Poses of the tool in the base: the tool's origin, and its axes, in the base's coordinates. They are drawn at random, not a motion.
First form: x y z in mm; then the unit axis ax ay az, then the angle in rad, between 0 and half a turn.
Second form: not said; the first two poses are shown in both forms.
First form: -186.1, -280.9, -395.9, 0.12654, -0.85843, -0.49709, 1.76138
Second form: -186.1, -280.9, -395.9, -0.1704, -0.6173, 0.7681, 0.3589, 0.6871, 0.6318
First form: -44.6, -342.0, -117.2, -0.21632, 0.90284, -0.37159, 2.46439
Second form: -44.6, -342.0, -117.2, -0.6961, -0.5804, -0.4227, -0.1147, 0.6710, -0.7325
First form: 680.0, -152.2, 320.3, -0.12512, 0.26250, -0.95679, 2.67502
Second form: 680.0, -152.2, 320.3, -0.8635, -0.4926, 0.1086, 0.3682, -0.7627, -0.5317
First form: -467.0, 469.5, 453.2, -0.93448, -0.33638, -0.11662, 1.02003
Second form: -467.0, 469.5, 453.2, 0.9396, 0.0505, 0.3386, 0.2492, 0.5773, -0.7776
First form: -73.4, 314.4, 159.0, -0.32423, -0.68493, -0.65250, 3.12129
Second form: -73.4, 314.4, 159.0, -0.7896, 0.4309, 0.4370, 0.4573, -0.0616, 0.8871
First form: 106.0, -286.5, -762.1, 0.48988, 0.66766, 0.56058, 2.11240
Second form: 106.0, -286.5, -762.1, -0.1518, 0.9760, -0.1559, 0.0153, 0.1601, 0.9870
